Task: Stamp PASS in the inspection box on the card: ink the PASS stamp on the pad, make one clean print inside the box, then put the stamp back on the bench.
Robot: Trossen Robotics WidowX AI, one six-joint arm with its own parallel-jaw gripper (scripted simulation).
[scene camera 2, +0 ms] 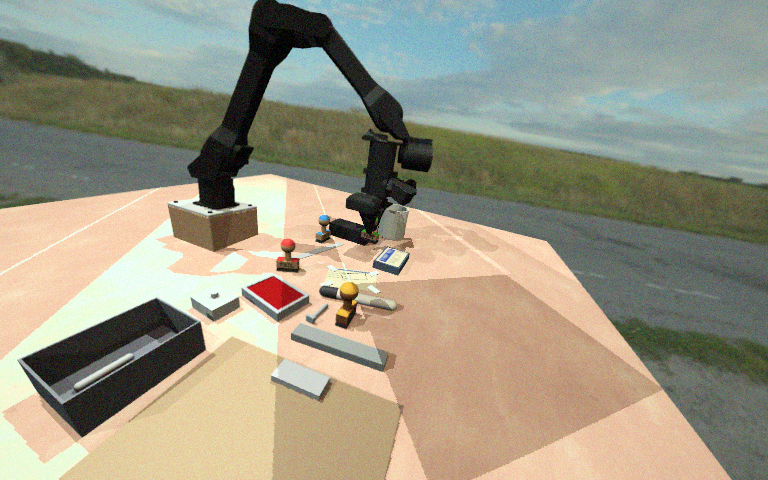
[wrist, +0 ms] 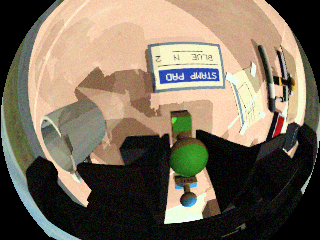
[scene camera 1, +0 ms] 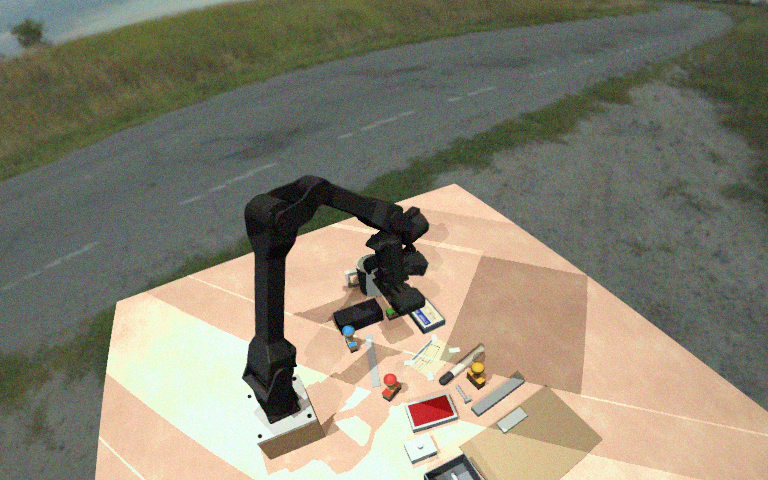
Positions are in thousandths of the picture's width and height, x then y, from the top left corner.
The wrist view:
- my gripper: 570, 569
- green-knobbed stamp: 586, 656
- mug: 220, 560
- black box: 417, 615
